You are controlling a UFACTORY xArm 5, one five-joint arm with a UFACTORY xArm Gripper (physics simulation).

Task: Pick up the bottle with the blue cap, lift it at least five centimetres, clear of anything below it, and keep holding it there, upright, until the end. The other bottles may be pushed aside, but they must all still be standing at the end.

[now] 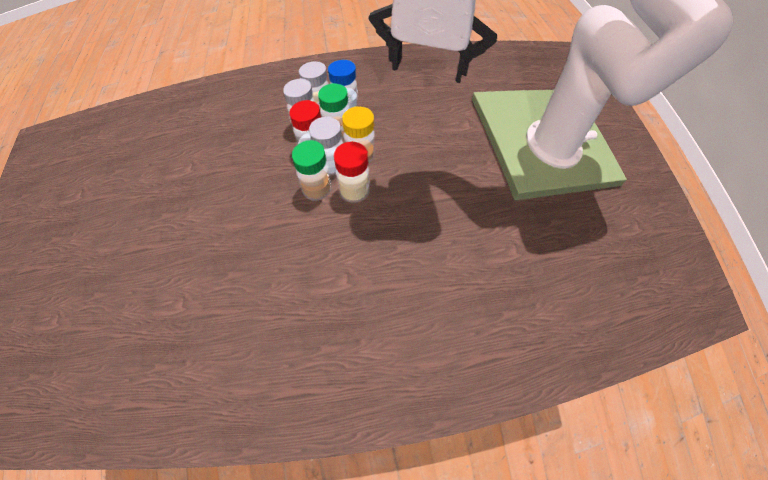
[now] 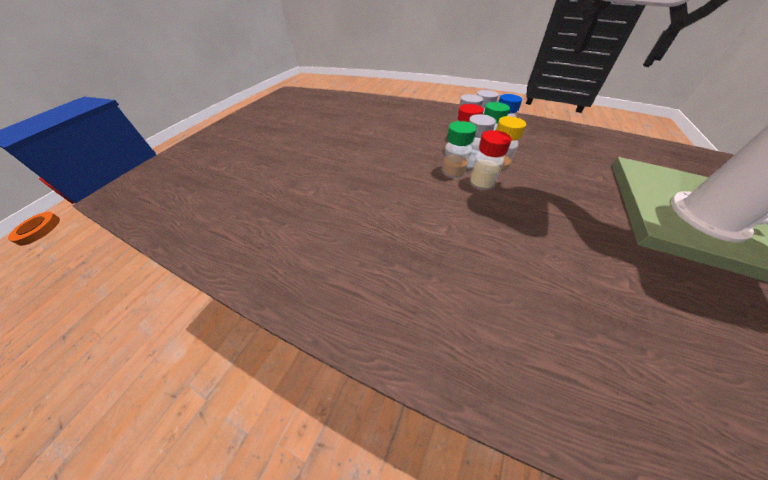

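Where they show: gripper, fingertip midpoint: (image 1: 427,70) (image 2: 611,58); arm's base, origin of the base link: (image 1: 554,144) (image 2: 707,216).
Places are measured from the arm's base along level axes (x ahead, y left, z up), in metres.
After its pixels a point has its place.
The bottle with the blue cap (image 1: 342,72) @[x 0.387, y -0.223, z 0.080 m] (image 2: 510,103) @[x 0.386, y -0.212, z 0.075 m] stands upright at the back right of a tight bottle cluster; its lower part is mostly hidden. A grey-capped bottle (image 1: 313,73) @[x 0.442, y -0.241, z 0.079 m] (image 2: 487,97) @[x 0.442, y -0.228, z 0.078 m] is close on its left, and a green-capped one (image 1: 333,97) @[x 0.419, y -0.156, z 0.080 m] (image 2: 496,111) @[x 0.420, y -0.144, z 0.078 m] is close in front. My gripper (image 1: 427,73) @[x 0.296, y -0.033, z 0.213 m] (image 2: 613,56) @[x 0.296, y -0.033, z 0.213 m] is open and empty, raised above the table to the right of the blue-capped bottle, fingers pointing down. The front bottles, green-capped (image 1: 309,157) @[x 0.486, y -0.029, z 0.080 m] (image 2: 461,133) @[x 0.487, y -0.013, z 0.078 m] and red-capped (image 1: 351,158) @[x 0.422, y -0.006, z 0.079 m] (image 2: 495,143) @[x 0.423, y 0.011, z 0.079 m], stand upright.
A yellow-capped bottle (image 1: 358,121) @[x 0.391, y -0.082, z 0.080 m] (image 2: 511,127) @[x 0.392, y -0.066, z 0.079 m], another red-capped one (image 1: 305,115) @[x 0.476, y -0.127, z 0.080 m] (image 2: 470,112) @[x 0.477, y -0.117, z 0.080 m] and two more grey-capped ones (image 1: 297,91) @[x 0.480, y -0.197, z 0.080 m] (image 1: 325,131) @[x 0.450, y -0.077, z 0.080 m] stand in the cluster. The arm's base is on a green board (image 1: 498,130) @[x 0.107, y -0.061, z 0.000 m] (image 2: 634,192) @[x 0.121, y -0.036, z 0.000 m] at the right. The table's back edge runs behind the bottles.
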